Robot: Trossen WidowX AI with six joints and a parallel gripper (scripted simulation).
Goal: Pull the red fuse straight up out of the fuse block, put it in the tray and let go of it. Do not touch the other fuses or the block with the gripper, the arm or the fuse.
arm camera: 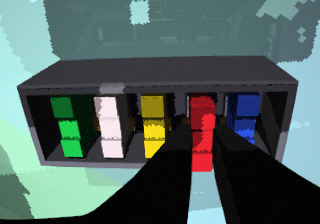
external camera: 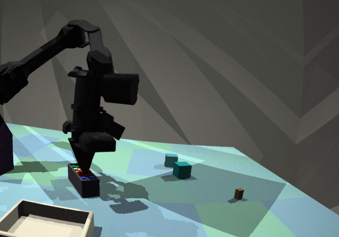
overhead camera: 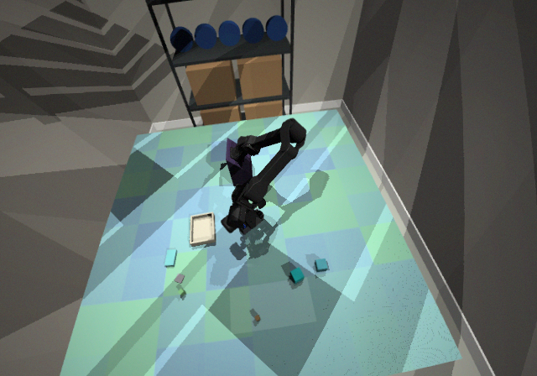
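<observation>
Now: the beige tray 190 mm to the right of my gripper tip, 40 mm below it and 10 mm behind it. From my gripper tip the other things lie so: red fuse 10 mm below; then grey piece 280 mm to the right, 190 mm ahead, 40 mm below; then green piece 260 mm to the right, 240 mm ahead, 30 mm below.
</observation>
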